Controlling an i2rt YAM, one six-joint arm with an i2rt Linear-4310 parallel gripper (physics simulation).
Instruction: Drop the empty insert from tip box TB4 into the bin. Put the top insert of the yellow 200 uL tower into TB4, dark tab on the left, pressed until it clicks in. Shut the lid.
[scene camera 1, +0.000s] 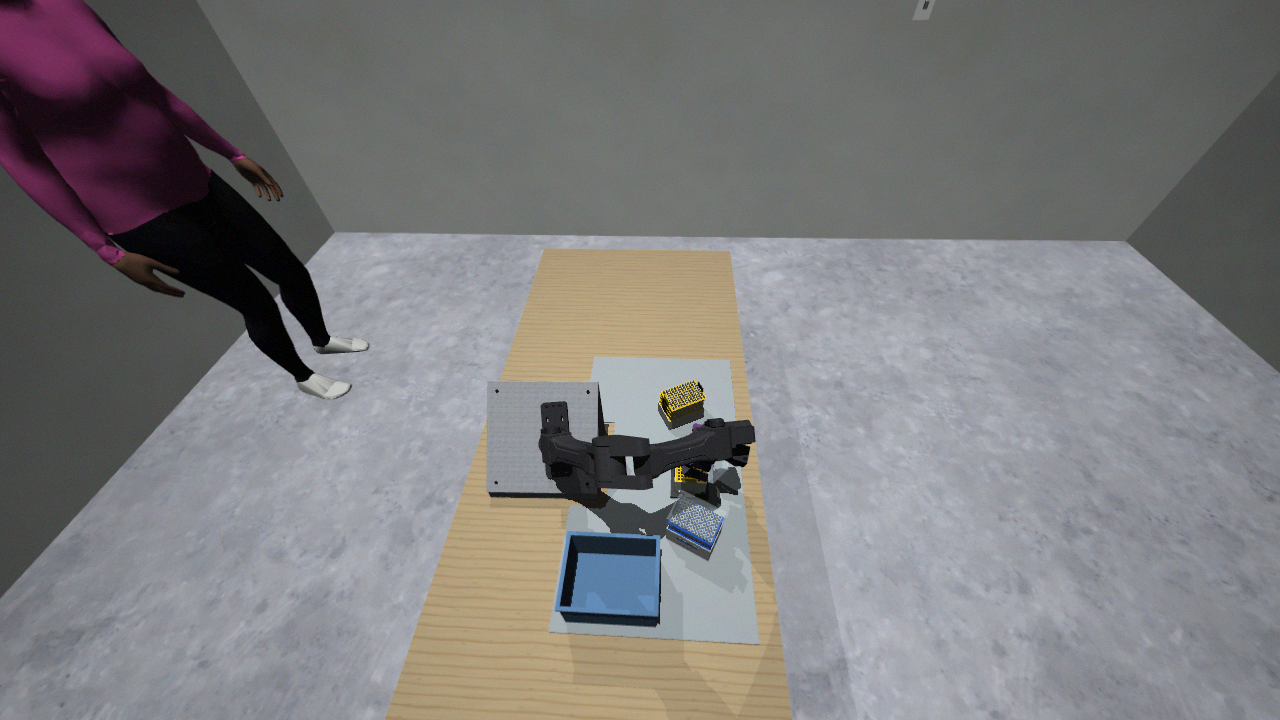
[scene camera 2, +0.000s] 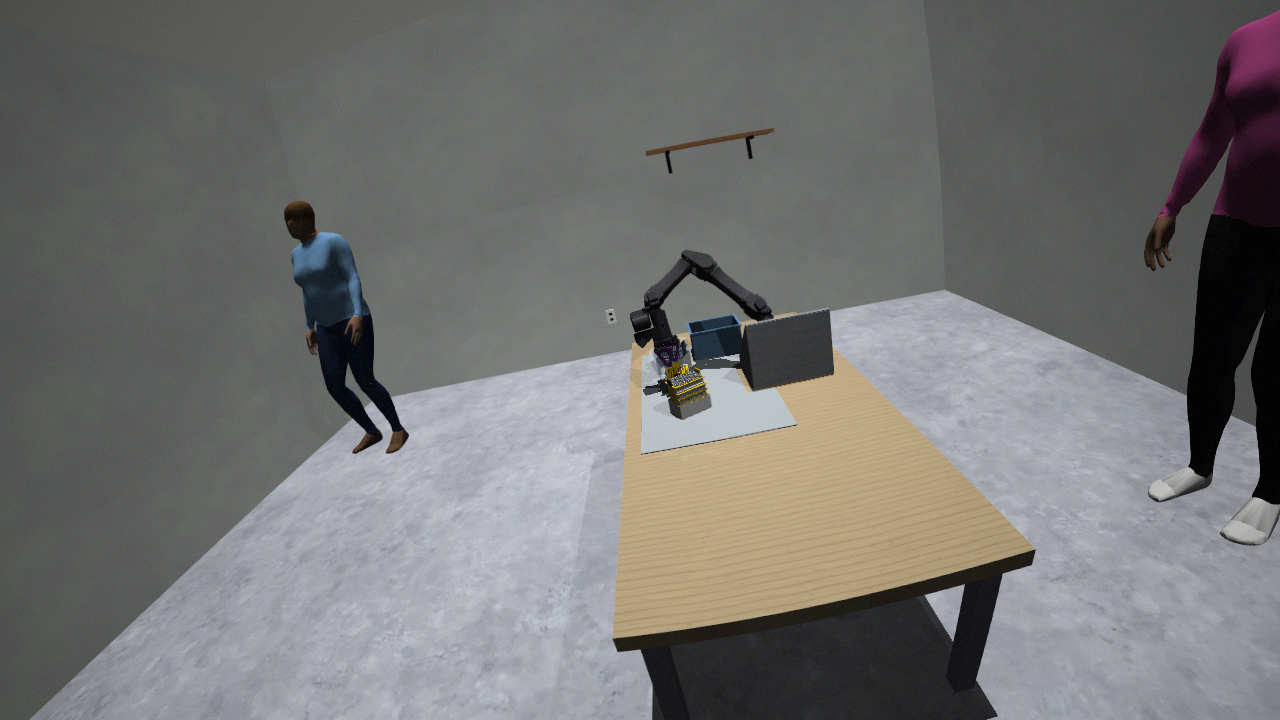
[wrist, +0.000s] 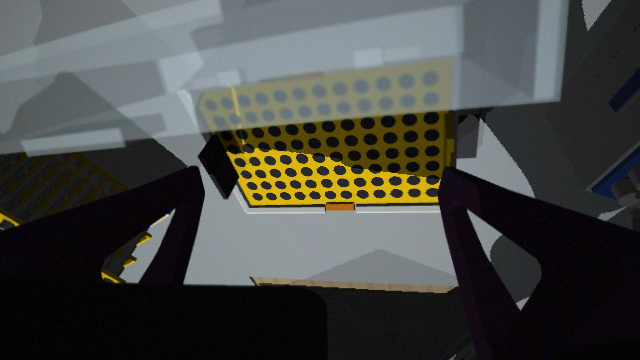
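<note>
Tip box TB4 (wrist: 285, 210) stands with its lid up. A yellow insert (wrist: 345, 187) (scene camera 1: 689, 475) with dark holes and no visible tips sits in it, a black tab at its left end in the wrist view. The clear lid (wrist: 320, 30) crosses the upper wrist view and covers the insert's far rows. My gripper (wrist: 321, 179) (scene camera 2: 668, 358) is open and empty, with one fingertip towards each short end of the insert. The yellow tower (scene camera 1: 682, 398) (scene camera 2: 687, 394) stands beside TB4. The blue bin (scene camera 1: 610, 615) (scene camera 2: 716, 343) shows a bare inside in scene camera 1.
A box with a blue insert (scene camera 1: 696, 523) stands on the other side of TB4, towards the bin. A grey perforated block (scene camera 1: 528, 438) (scene camera 2: 792, 349) stands near the arm's base. The pale mat (scene camera 1: 707, 617) (scene camera 2: 716, 434) lies under the boxes. Two people stand away from the table.
</note>
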